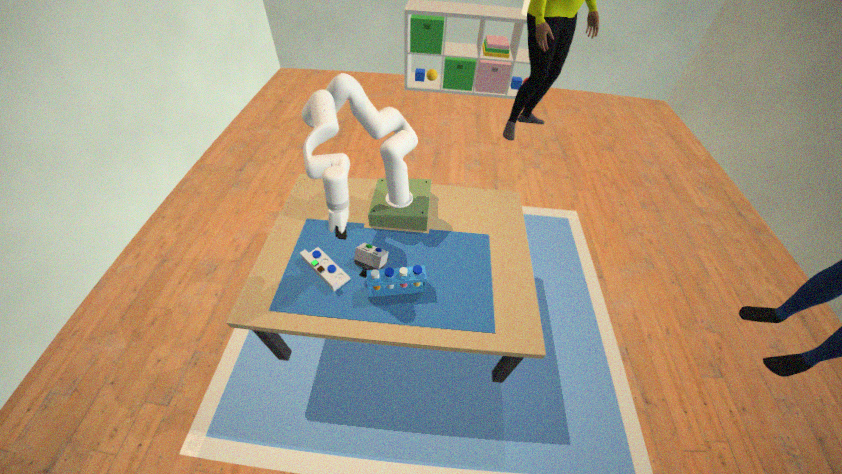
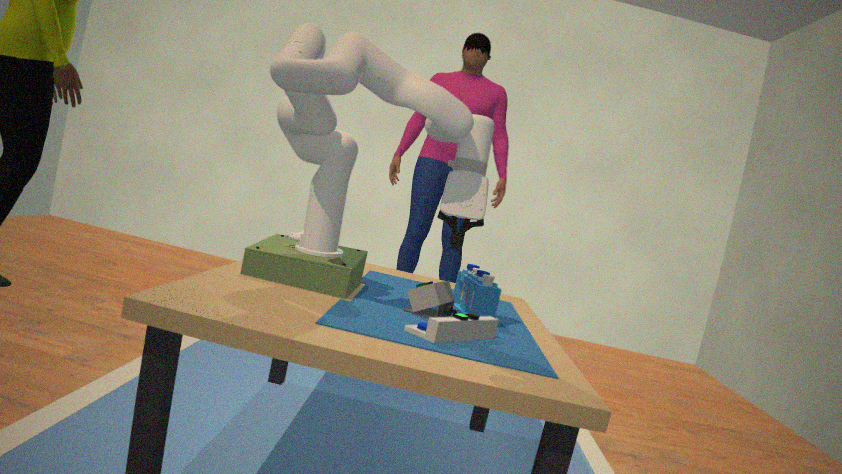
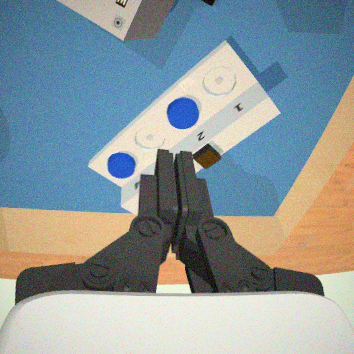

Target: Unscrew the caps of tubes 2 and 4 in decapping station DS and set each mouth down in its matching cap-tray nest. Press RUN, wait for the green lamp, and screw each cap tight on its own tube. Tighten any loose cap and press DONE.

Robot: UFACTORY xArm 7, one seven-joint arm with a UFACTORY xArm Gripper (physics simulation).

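Frame: origin at the arm's base, x ahead, y left, z up, level; millimetres.
Where they show: gripper, between the fingertips: (image 1: 342, 237) (image 2: 455, 248) (image 3: 169, 172); arm's base, origin of its link: (image 1: 399, 199) (image 2: 318, 251).
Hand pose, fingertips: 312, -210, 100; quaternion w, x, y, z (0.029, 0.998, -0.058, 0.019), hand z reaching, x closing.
Note:
Each offset is from my fingertips to the top centre of the thing, as dx, dy, dz. "*": to the spot under its first point. Level surfaces: height alone.
My gripper (image 1: 341, 236) (image 2: 457, 242) (image 3: 169, 172) is shut and empty, above the mat behind the white cap tray @(+20, -92, -124) (image 1: 335, 283) (image 2: 465, 330) (image 3: 260, 107). One blue cap @(+29, -65, -157) (image 1: 331, 269) (image 3: 183, 113) sits in nest 2, another blue cap @(-45, -138, -157) (image 1: 316, 254) (image 3: 121, 165) in the end nest; the two other nests are empty. A green lamp @(* +29, -126, -124) (image 1: 314, 263) (image 2: 461, 316) is lit beside a dark brown lamp @(+53, -98, -124) (image 1: 321, 269) (image 3: 207, 158). The blue tube rack @(+112, +201, -74) (image 1: 395, 289) (image 2: 478, 299) shows two blue-capped tubes alternating with two white tops. The grey button box @(-15, +97, -93) (image 1: 370, 256) (image 2: 431, 297) (image 3: 112, 17) stands between.
The tray, box and rack stand on a blue mat @(dz -177) (image 1: 459, 294) (image 2: 506, 353) (image 3: 45, 100) on the wooden table (image 1: 506, 247) (image 2: 235, 341). The arm's green base (image 1: 400, 220) (image 2: 300, 270) is at the mat's rear edge. A small black part @(* +44, +60, -176) (image 1: 362, 273) is beside the box. People stand beyond the table.

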